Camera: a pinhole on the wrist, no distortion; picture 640 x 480 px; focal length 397.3 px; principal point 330.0 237.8 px. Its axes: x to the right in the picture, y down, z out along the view. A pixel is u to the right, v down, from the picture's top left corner.
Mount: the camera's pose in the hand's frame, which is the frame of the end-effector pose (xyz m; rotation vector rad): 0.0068 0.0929 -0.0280 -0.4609 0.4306 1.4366
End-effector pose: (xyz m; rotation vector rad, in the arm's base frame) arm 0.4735 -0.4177 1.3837 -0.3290 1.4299 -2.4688
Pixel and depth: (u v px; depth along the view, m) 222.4 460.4 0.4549
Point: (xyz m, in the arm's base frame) 0.8765 -0.7851 1.3436
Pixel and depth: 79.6 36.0 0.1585
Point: 0.4628 -0.6192 1.3897
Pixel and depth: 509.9 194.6 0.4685
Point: 0.5425 -0.8974 1.0572
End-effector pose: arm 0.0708 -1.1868 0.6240 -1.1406 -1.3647 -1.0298
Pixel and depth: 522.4 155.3 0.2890
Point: 0.4009 -0.9756 0.6892
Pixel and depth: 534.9 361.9 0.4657
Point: 0.5809 -0.8759 0.4863
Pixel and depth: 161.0 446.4 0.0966
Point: 0.1715 -1.0989 0.5699
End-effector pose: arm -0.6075 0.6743 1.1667 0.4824 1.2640 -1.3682
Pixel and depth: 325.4 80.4 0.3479
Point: -0.3048 0.4375 1.0272
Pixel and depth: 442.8 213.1 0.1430
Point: -0.4050 0.6525 1.0927
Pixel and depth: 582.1 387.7 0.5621
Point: 0.1614 0.7094 1.1119
